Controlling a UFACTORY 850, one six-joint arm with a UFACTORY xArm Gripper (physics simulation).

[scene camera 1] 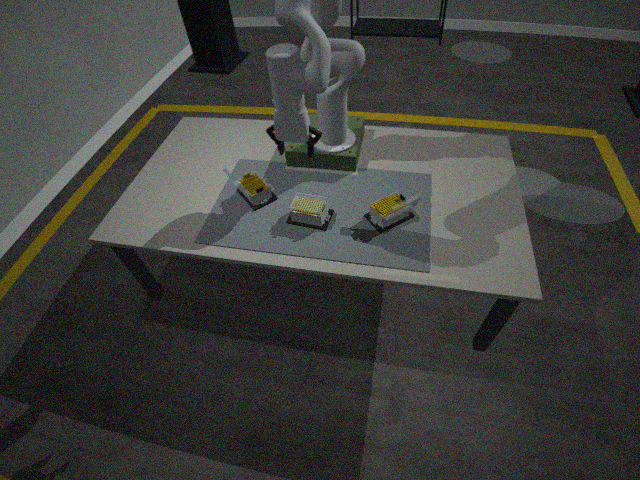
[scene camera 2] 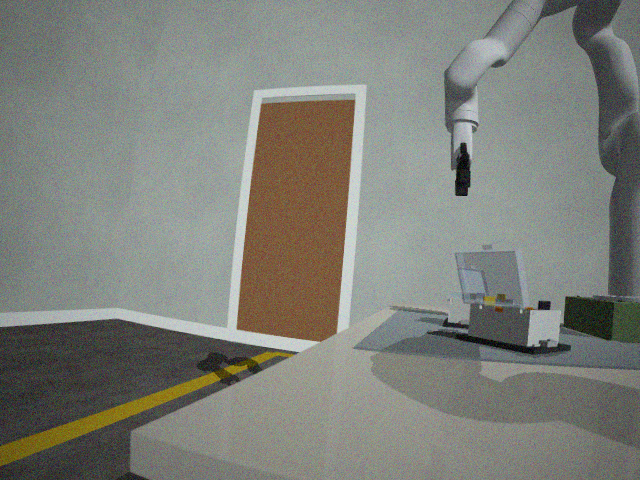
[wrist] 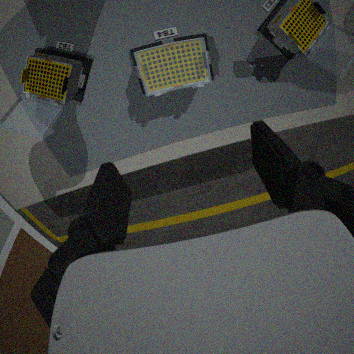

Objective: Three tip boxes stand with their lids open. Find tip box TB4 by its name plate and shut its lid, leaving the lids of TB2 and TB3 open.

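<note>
TB4 (scene camera 1: 309,210) (wrist: 174,65) is the middle box, with its name plate (wrist: 165,33) readable in the wrist view. A clear cover lies over its pale yellow tip grid and looks shut; no raised lid shows on it. TB2 (scene camera 1: 253,187) (wrist: 47,80), at the left, has its clear lid (scene camera 1: 231,177) (wrist: 36,120) open. TB3 (scene camera 1: 388,207) (scene camera 2: 498,325) (wrist: 304,25), at the right, has its lid (scene camera 2: 498,273) standing open. My gripper (scene camera 1: 295,153) (scene camera 2: 461,194) (wrist: 184,159) is open and empty, high above the table on the robot-base side of the boxes.
The boxes stand on a blue-grey mat (scene camera 1: 356,248) (wrist: 110,145) on the pale table (scene camera 1: 170,139) (scene camera 2: 310,413). The green base block (scene camera 1: 323,162) (scene camera 2: 594,317) stands behind the mat. A brown door (scene camera 2: 297,217) is in the wall.
</note>
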